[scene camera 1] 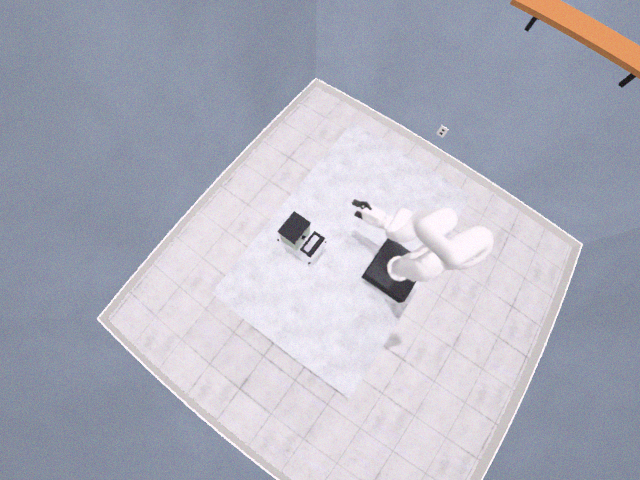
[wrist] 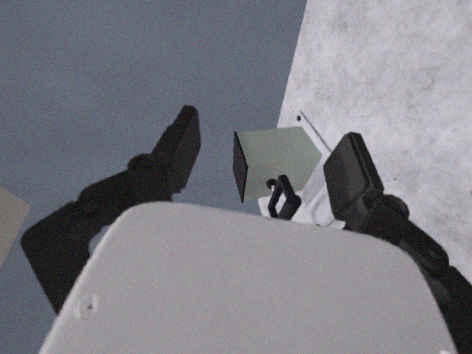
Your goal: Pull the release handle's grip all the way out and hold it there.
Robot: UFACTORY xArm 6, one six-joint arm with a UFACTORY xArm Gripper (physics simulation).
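Note:
The release handle's grip is a black rectangular loop (scene camera 1: pixel 308 252) (wrist: pixel 293 201), beside a pale green box with a black top (scene camera 1: pixel 294 227) (wrist: pixel 280 152). A short stem at the box side shows near the loop. Both are on a white base plate (wrist: pixel 312 202). My gripper (scene camera 1: pixel 356 208) (wrist: pixel 266 137) is open and empty. In the scene view it is up and to the right of the loop, clearly apart from it. In the wrist view the loop appears between the fingers, lower and farther off, nearer the right finger; the gripper's pale housing borders its lower end.
The box and my arm's black base block (scene camera 1: pixel 379 276) are on a pale mottled surface (scene camera 1: pixel 315 315), with the base at its right side. Light floor tiles (scene camera 1: pixel 444 356) surround it. Blue-grey walls stand around, with an orange shelf (scene camera 1: pixel 584 31) at the upper right.

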